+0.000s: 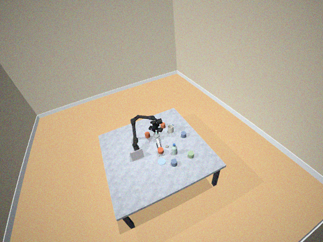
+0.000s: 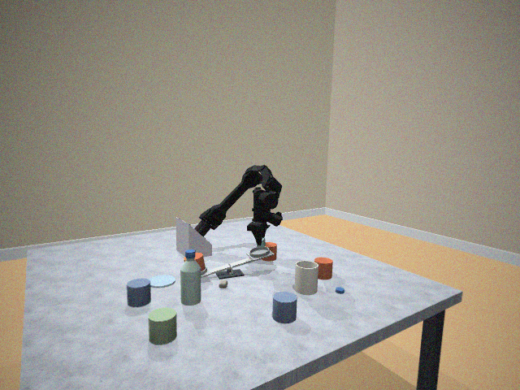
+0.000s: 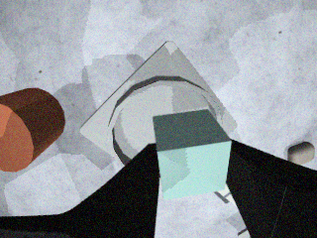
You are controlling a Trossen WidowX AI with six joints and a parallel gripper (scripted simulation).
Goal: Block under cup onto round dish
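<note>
Now: the pale blue round dish 370 mm to the right of my gripper tip, 110 mm below it and 90 mm behind it. From my gripper tip the other things lie so: balance (120 mm to the right, 80 mm below, 30 mm behind); brown block (190 mm to the right, 100 mm below, 60 mm ahead); beige cup (220 mm ahead, 70 mm below, 50 mm to the left).
</note>
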